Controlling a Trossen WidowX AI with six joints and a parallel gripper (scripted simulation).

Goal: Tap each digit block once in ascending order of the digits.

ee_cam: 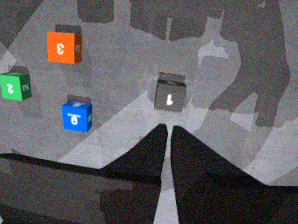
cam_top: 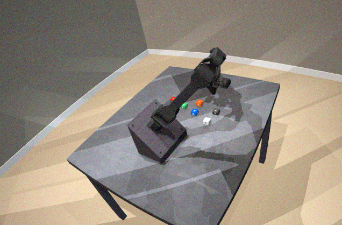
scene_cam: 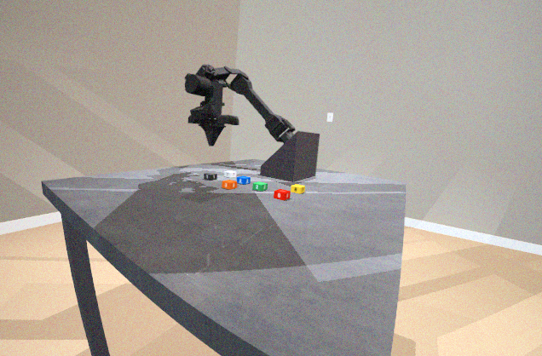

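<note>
My gripper tip is 20 mm past the green block, 190 mm to the right of it and 110 mm above it. Round my gripper tip: black block (10 mm behind, 10 mm to the right, 110 mm below); then blue block (50 mm behind, 110 mm to the left, 110 mm below); then white block (100 mm behind, 10 mm to the left, 110 mm below).
</note>
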